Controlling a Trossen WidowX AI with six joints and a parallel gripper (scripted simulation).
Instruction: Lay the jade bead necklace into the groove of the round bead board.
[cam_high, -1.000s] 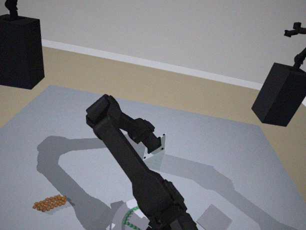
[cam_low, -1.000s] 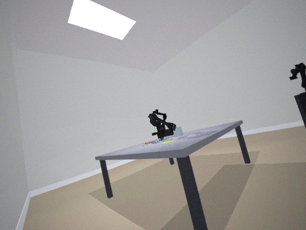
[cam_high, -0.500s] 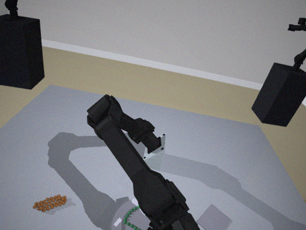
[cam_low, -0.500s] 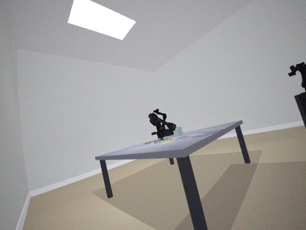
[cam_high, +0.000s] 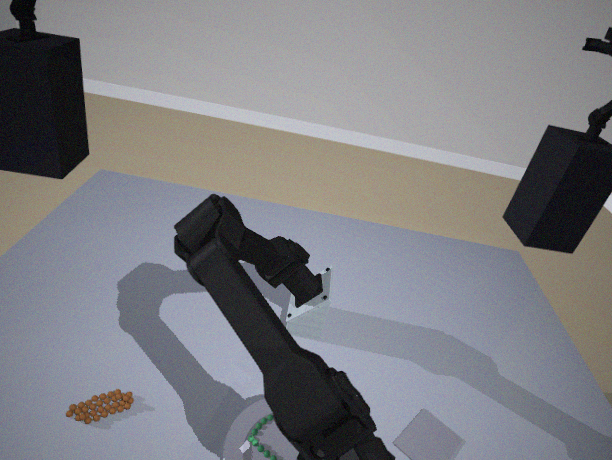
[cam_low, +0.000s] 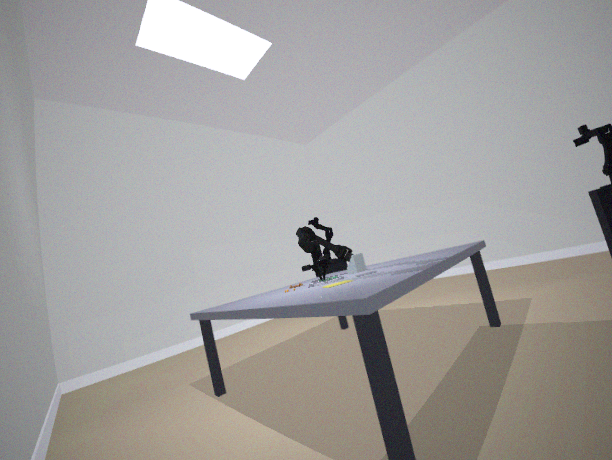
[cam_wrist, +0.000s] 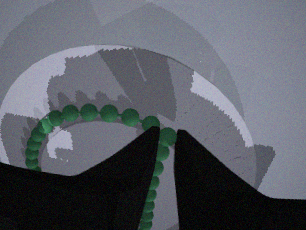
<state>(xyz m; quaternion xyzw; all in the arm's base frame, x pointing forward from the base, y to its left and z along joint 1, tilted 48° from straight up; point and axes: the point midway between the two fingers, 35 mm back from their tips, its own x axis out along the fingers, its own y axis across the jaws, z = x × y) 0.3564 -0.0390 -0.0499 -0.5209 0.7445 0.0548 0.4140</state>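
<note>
Right now the round bead board is 60 mm behind my gripper tip, 30 mm to the right of it and 10 mm below it. Round my gripper tip: yellow strip (140 mm ahead, 190 mm to the left, 20 mm below); flat grey square (100 mm behind, 200 mm to the left, 20 mm below).
</note>
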